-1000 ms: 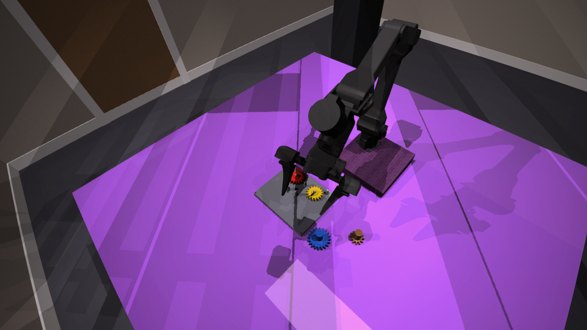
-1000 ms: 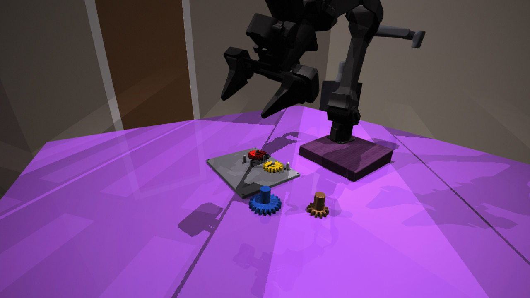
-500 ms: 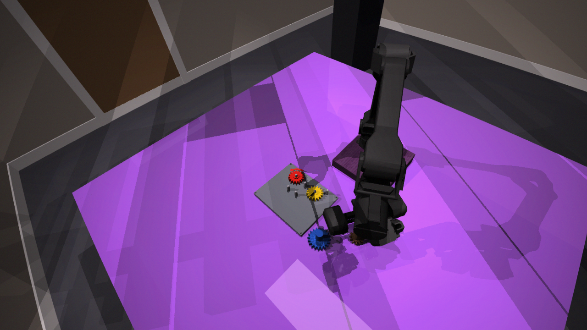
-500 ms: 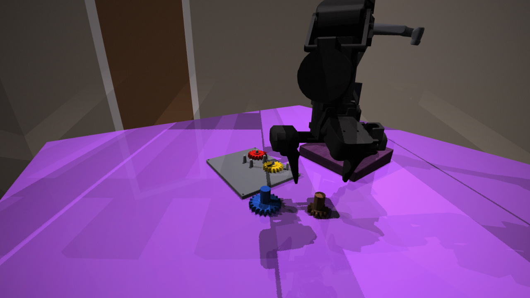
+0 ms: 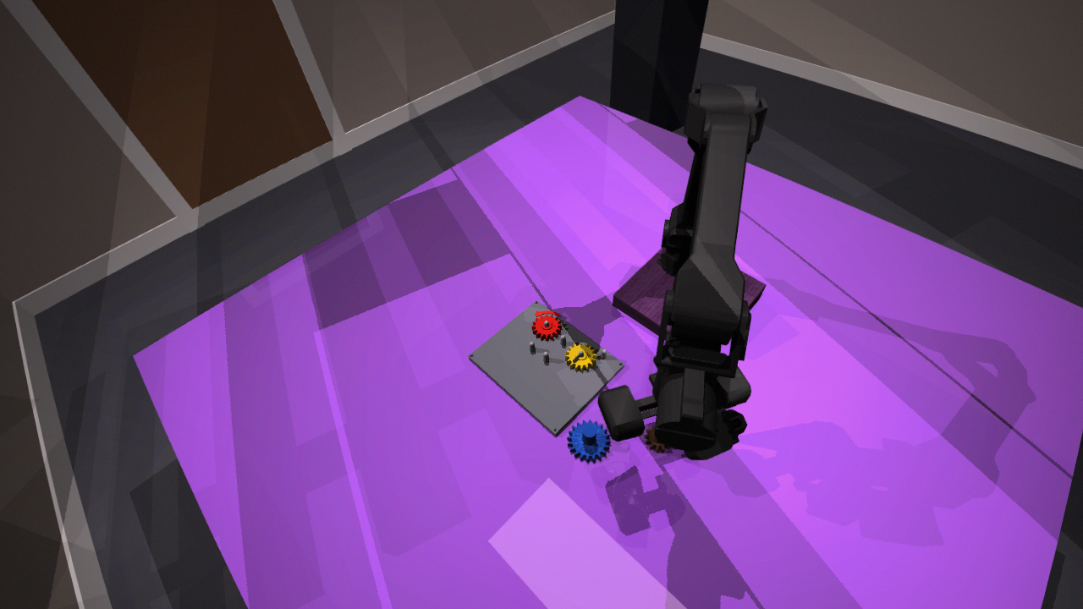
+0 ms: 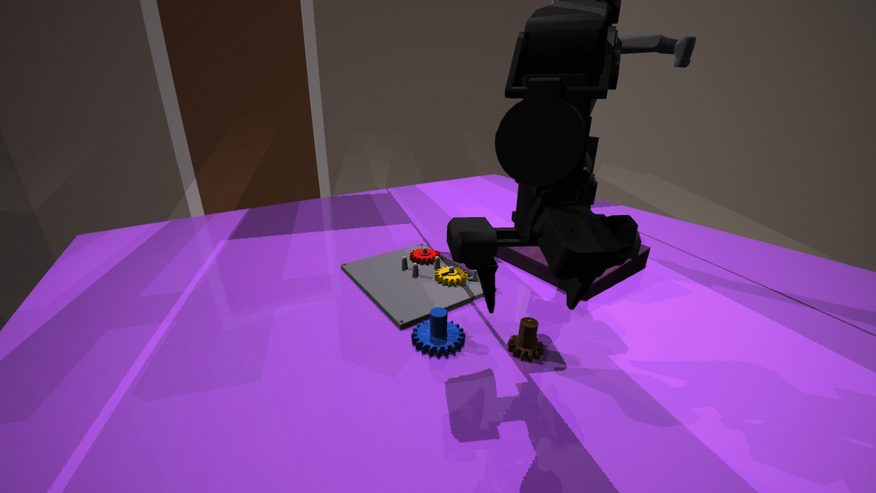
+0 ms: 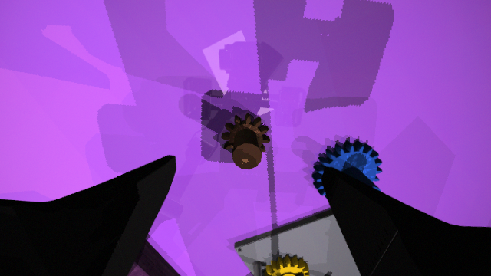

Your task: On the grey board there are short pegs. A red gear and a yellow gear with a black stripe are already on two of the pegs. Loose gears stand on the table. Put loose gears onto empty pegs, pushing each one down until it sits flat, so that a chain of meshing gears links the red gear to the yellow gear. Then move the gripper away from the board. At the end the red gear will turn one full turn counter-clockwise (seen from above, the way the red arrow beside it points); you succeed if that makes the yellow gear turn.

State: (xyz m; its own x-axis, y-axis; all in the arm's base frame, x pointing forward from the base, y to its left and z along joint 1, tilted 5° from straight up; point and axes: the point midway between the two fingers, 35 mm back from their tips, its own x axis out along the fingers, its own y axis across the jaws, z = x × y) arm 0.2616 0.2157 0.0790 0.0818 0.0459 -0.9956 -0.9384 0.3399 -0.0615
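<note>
Now: the small brown gear 40 mm below my gripper tip. The rest, counted from my gripper tip: grey board: 220 mm to the right, 50 mm below, 50 mm ahead; yellow gear: 180 mm to the right, 40 mm below; blue gear: 80 mm ahead, 60 mm to the right, 40 mm below.
</note>
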